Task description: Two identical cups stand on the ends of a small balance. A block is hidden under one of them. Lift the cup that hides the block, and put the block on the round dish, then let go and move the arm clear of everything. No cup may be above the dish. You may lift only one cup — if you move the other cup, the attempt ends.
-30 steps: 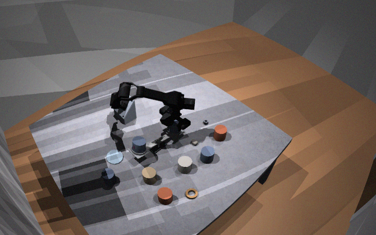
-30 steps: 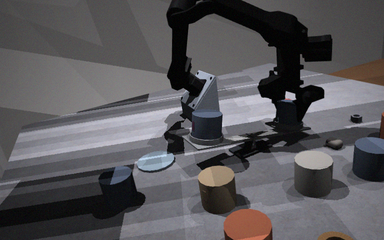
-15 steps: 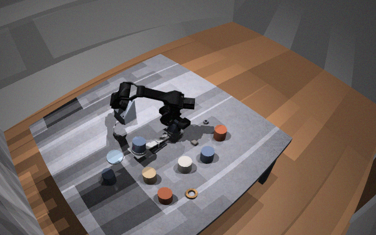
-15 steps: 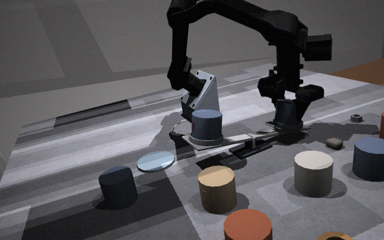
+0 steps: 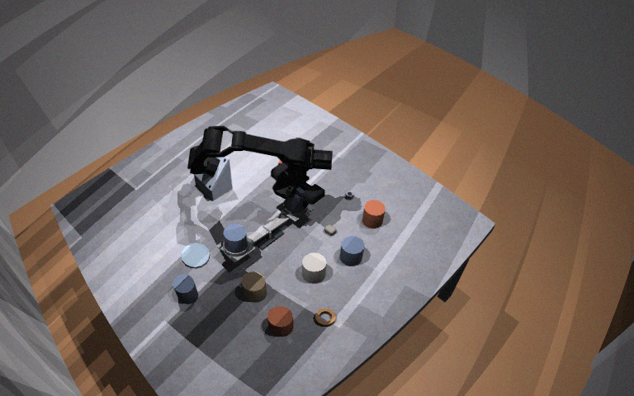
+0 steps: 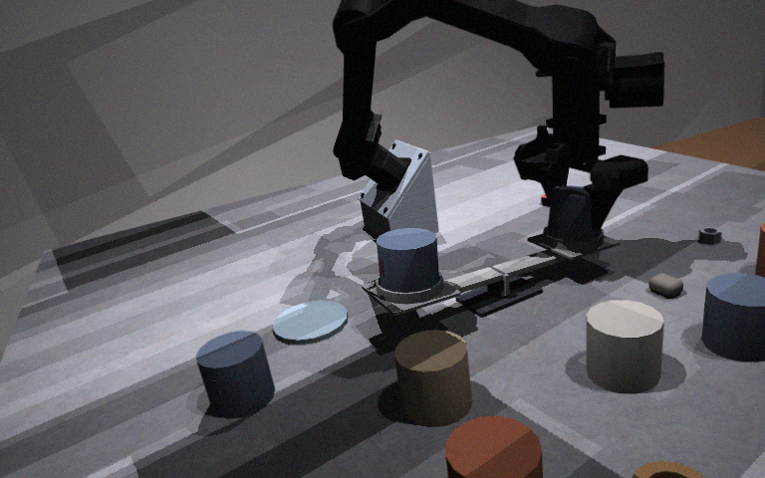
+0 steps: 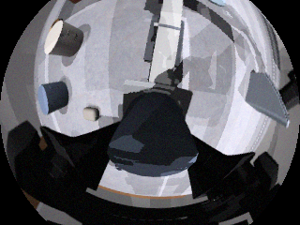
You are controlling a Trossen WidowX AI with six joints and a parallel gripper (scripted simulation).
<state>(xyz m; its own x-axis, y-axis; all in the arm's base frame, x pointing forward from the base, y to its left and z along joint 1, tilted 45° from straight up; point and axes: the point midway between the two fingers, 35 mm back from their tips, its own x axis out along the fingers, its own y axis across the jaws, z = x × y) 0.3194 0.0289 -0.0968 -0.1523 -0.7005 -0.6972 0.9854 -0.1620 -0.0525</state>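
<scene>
The red toy car is 18 cm behind my gripper tip, 17 cm to the left of it and 5 cm below it. The rest, counted from my gripper tip: dark lump (13 cm ahead, 1 cm to the left, 6 cm below); then small nut (8 cm ahead, 19 cm to the left, 6 cm below); then grey block (1 cm below).
</scene>
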